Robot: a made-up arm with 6 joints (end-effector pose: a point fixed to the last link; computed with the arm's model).
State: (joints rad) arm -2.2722 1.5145 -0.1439 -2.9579 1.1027 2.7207
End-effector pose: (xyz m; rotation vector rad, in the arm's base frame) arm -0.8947 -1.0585 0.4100 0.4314 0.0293 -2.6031
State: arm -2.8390 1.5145 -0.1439 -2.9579 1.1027 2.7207
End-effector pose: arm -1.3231 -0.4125 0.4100 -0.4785 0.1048 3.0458
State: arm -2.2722 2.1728 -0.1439 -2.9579 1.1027 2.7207
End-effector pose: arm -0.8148 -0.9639 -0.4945 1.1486 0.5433 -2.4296
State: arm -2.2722 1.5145 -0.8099 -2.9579 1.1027 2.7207
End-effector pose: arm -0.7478 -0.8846 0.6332 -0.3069 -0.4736 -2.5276
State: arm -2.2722 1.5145 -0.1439 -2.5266 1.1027 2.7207
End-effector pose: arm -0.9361 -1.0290 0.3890 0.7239 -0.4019 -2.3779
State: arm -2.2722 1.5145 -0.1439 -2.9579 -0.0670 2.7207
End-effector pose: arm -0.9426 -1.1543 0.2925 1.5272 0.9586 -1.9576
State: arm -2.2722 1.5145 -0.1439 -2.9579 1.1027 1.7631
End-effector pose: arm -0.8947 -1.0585 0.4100 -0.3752 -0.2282 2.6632
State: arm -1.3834 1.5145 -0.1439 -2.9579 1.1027 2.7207
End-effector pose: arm 0.2577 -1.3618 0.4100 0.3162 0.1777 -1.7269
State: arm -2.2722 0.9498 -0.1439 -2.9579 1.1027 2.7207
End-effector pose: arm -0.6623 -0.7833 1.1096 -0.1957 -0.3996 -2.5549
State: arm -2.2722 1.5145 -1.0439 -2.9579 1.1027 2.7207
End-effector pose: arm -0.6782 -0.8022 0.6696 -0.5602 -0.6402 -2.4434
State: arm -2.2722 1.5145 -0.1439 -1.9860 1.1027 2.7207
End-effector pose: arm -0.9762 -1.0090 0.3370 1.0306 -0.8897 -1.9845
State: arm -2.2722 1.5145 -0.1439 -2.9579 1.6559 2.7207
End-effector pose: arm -0.8461 -0.9967 0.4091 -0.1602 -0.4368 -2.6485
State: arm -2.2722 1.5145 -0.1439 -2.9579 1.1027 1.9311
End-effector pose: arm -0.8947 -1.0585 0.4100 -0.4109 -0.2049 2.8280
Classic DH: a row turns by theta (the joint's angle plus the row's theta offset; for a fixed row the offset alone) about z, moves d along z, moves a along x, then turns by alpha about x. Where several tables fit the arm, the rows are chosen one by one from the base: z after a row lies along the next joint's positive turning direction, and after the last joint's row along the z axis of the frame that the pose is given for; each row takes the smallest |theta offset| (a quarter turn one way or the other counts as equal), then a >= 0, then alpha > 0; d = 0 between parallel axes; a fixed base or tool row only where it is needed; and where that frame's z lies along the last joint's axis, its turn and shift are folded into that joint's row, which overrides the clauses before.
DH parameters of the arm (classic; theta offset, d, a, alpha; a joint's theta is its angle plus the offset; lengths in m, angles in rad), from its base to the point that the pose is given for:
joint 1: 0 0.139 0 -1.5708
joint 2: -1.5708 0 0.951 0
joint 3: 1.5708 0.023 0 1.5708
joint 4: 0 0.406 0 -1.5708
joint 5: 0 0 0 1.5708
joint 6: 0 0.144 0 0

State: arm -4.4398 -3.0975 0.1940 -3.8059 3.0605 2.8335
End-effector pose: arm -0.0035 -0.0995 -1.0683 -0.2974 0.2325 2.1850
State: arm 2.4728 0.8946 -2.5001 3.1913 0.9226 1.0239
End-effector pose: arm -0.2093 0.1433 0.6025 1.9158 1.6658 0.2034
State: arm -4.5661 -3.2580 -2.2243 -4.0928 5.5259 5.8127
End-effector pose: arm -0.0184 0.5199 -0.4914 0.8718 1.7550 2.4493
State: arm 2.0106 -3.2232 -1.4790 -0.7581 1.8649 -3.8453
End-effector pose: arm -0.1227 0.4294 -0.9126 0.6289 2.2670 0.2837
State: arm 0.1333 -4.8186 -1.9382 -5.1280 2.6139 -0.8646
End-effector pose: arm 0.8239 0.2006 0.5038 -2.1210 0.9806 -0.3318
